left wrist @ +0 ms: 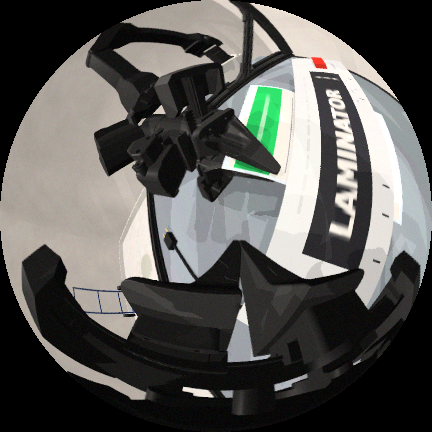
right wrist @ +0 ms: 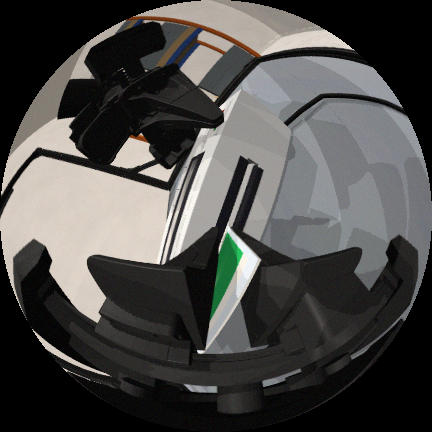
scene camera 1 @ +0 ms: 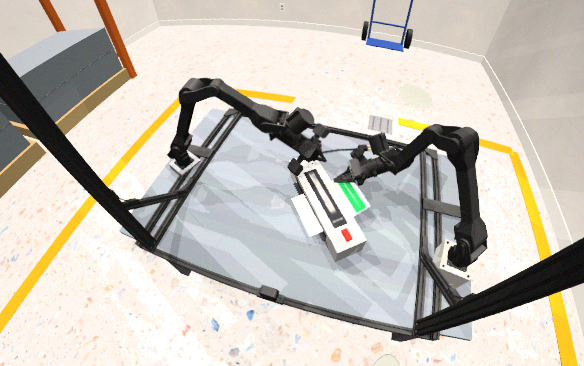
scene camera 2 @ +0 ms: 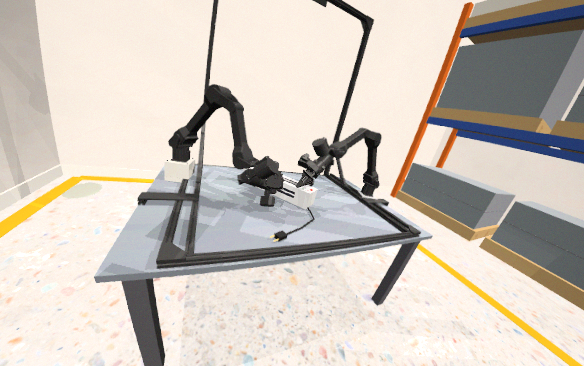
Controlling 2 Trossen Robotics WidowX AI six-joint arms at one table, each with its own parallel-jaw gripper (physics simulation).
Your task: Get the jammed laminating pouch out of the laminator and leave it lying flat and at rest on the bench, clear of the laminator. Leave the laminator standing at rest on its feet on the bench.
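Note:
The white laminator stands upright on the bench, lying diagonally in scene camera 1. The pouch, white with a green band, sticks out of its slot on the side towards the right arm. A white sheet end shows on the opposite side. My right gripper is shut on the pouch near its corner; its fingertips are hidden in scene camera 2. My left gripper is shut and empty by the laminator's end; contact is unclear.
A black cord with a plug runs from the laminator across the bench. Black frame rails border the bench, and uprights rise at its corners. The two grippers are close together.

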